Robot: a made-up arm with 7 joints.
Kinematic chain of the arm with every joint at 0, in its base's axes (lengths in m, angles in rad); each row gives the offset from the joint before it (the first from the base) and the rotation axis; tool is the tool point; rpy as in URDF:
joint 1: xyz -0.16 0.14 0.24 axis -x
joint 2: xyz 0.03 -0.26 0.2 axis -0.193 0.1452 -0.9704
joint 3: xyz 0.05 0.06 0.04 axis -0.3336 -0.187 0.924
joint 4: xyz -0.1 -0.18 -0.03 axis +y
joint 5: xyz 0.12 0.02 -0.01 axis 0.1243 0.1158 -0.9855
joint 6: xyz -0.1 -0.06 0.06 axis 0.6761 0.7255 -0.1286
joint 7: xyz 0 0 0.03 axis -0.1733 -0.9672 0.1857
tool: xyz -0.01 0.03 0 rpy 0.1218 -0.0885 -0.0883
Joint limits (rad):
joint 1: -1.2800..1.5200
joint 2: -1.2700..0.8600
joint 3: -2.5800..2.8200
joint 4: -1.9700..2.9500
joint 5: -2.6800..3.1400
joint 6: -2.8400..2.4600
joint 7: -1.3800..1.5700
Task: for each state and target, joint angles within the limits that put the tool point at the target. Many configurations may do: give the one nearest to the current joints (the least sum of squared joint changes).
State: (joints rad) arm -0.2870 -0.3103 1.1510 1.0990 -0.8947 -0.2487 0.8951
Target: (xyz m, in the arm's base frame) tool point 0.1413 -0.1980 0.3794
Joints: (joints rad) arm -0.5600 -0.6122 1.0565 1.1968 -0.8851 -0.2064 0.9302
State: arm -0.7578 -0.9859 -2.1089 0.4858 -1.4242 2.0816 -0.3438
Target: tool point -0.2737 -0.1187 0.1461
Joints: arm -0.6127 -0.7598 -1.8354 0.7138 -1.8738 2.1349 -0.3979
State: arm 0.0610 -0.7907 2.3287 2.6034 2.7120 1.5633 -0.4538
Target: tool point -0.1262 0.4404 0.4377
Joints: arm 0.8246 -1.2562 2.8132 2.7343 2.9556 1.4388 -0.4132
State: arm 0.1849 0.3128 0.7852 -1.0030 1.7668 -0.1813 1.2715
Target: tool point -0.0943 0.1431 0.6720
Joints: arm 0.6782 0.2764 0.6861 -0.4998 1.7217 -0.4019 1.2192
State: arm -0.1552 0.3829 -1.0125 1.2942 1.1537 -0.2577 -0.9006
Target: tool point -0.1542 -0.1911 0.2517
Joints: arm -0.5879 0.3377 -0.7944 1.1556 0.9419 -0.0843 -0.9453
